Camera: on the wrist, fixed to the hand. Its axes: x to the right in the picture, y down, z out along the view.
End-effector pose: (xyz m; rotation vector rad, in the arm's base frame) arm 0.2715 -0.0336 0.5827 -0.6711 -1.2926 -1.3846
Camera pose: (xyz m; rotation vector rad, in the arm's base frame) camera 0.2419 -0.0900 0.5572 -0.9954 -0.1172 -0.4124
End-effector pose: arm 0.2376 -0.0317 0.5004 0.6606 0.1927 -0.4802
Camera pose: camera 0.2168 -0.0312 0.4351 0.5663 0.1744 1.0285
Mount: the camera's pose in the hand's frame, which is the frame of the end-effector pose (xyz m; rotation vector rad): 0.0026 -0.0452 -0.0515 -0.1903 0.4723 1.3931
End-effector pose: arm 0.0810 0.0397 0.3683 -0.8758 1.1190 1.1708
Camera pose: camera 0.1149 -0.0176 0.3517 0.4167 -2.1308 -2.2384
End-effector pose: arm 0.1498 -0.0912 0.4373 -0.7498 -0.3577 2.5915
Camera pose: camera 0.1908 -0.0437 0.4097 1.2426 -0.1005 -1.8688
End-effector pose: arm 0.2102 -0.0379 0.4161 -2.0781 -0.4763 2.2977
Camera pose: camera 0.2511 0.0170 0.4200 1.8076 -0.5978 -0.9412
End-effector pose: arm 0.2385 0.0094 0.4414 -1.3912 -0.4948 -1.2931
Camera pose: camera 0.1794 -0.0238 0.4517 -1.0873 0.8438 -0.4282
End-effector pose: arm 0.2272 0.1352 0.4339 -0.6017 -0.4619 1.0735
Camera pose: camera 0.2904 0.1102 0.4251 -1.3834 0.3901 2.1122
